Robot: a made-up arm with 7 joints.
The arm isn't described. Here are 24 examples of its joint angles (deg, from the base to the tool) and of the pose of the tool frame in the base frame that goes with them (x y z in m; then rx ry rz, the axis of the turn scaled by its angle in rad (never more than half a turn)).
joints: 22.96 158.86 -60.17 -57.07 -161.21 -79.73 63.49
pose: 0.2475 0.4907 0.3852 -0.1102 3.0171 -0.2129
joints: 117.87 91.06 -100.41 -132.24 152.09 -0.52 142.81
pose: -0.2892 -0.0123 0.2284 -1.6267 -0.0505 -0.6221
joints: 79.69 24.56 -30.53 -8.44 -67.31 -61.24 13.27
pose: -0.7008 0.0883 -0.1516 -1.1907 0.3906 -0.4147
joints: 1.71 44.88 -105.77 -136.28 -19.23 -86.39 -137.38
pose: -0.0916 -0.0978 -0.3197 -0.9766 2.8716 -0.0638
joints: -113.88 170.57 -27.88 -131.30 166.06 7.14 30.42
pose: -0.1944 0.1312 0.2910 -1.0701 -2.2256 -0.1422
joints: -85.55 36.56 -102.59 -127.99 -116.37 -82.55 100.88
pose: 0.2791 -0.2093 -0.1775 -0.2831 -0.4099 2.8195
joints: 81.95 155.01 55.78 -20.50 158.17 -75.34 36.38
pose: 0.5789 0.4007 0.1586 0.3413 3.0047 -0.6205
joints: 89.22 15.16 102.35 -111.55 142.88 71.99 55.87
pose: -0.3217 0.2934 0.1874 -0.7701 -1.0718 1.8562
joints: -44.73 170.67 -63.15 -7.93 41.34 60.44 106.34
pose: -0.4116 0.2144 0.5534 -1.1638 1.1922 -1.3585
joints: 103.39 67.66 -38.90 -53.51 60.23 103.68 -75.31
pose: -0.5861 0.3421 0.0246 -1.5300 2.2503 0.2908
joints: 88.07 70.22 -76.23 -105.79 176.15 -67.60 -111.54
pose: -0.4890 0.0484 -0.0966 0.3148 1.3896 -0.1340
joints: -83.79 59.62 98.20 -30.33 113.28 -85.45 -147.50
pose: 0.4152 0.5673 0.1311 -0.2261 -0.4330 1.7341
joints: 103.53 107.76 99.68 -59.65 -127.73 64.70 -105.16
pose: 0.2923 0.5664 0.1893 -0.4741 -2.1233 -0.4089
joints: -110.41 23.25 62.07 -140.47 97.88 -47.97 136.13
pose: 0.0709 0.1899 0.2519 1.1316 -1.0747 1.8241
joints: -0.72 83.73 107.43 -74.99 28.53 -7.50 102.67
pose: -0.1091 0.5406 0.2856 0.9478 2.5218 -0.1467
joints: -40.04 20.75 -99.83 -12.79 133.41 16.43 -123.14
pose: 0.4529 0.1284 -0.5488 0.3117 -0.3031 -1.7561
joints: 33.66 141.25 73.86 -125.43 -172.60 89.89 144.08
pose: 0.2975 -0.0831 0.2617 0.3717 0.8263 1.3244
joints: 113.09 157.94 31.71 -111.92 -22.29 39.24 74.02
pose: 0.1935 0.1911 -0.3861 0.2124 -0.3099 -1.3470
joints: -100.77 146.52 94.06 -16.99 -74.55 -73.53 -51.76
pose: -0.4976 0.5179 0.0799 -2.6405 -0.1467 -0.9340
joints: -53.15 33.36 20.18 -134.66 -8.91 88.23 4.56
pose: 0.2869 0.0830 0.1928 0.5300 -1.8409 0.2994
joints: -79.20 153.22 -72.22 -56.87 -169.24 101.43 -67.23
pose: -0.1770 0.5526 0.3380 -0.2699 -1.5248 -0.5251
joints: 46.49 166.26 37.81 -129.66 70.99 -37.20 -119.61
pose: 0.3775 -0.0576 -0.0232 -0.5628 1.1873 1.8432
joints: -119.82 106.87 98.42 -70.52 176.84 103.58 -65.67
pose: -0.2492 0.5841 -0.0022 -0.8775 0.8880 1.0804
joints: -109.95 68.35 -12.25 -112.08 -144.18 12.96 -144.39
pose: 0.1109 0.0060 0.4582 0.6288 2.2942 1.2293
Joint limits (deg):
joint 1: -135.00..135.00
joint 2: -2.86..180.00
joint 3: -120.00..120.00
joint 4: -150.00..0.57
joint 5: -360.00..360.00
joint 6: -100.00..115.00
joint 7: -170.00..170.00
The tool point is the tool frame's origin. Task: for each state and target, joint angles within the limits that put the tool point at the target. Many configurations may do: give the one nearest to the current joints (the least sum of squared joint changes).
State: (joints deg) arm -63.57 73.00 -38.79 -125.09 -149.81 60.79 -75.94
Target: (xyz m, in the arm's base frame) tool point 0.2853 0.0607 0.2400
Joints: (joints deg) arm -68.61 93.58 -26.02 -130.56 -149.81 60.79 -75.94
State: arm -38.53 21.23 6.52 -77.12 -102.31 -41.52 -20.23
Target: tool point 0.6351 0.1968 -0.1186
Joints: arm -47.78 29.05 9.59 -55.20 -102.31 -41.52 -20.23
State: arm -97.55 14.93 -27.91 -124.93 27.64 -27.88 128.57
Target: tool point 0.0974 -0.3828 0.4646
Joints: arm -133.52 11.32 -20.52 -78.40 27.64 -27.88 128.57
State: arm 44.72 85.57 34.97 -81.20 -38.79 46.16 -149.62
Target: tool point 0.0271 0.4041 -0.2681
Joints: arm 65.07 66.53 14.82 -109.07 -38.79 46.16 -149.62
